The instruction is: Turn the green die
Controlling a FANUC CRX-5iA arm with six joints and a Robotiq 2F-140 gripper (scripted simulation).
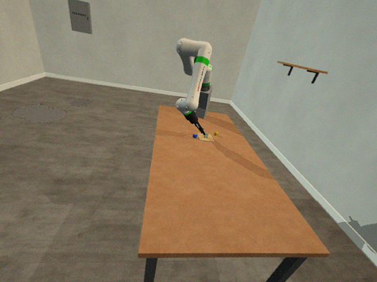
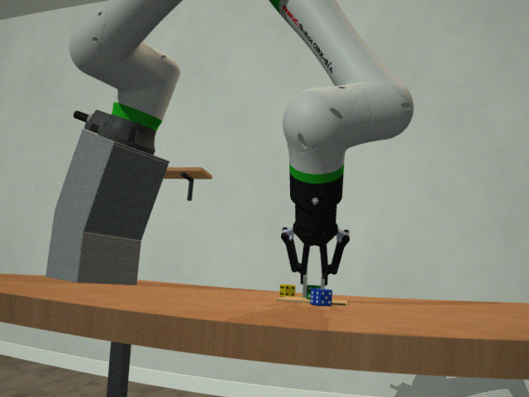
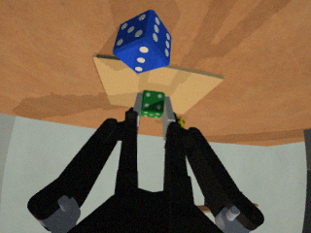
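Right now my hand is 2 cm to the right of the green die and 2 cm above it. The rest, counted from my hand: blue die 9 cm to the right, 3 cm ahead, 2 cm below; yellow die 14 cm to the left, 8 cm behind, 2 cm below; tan mat 4 cm below, 2 cm to the left.
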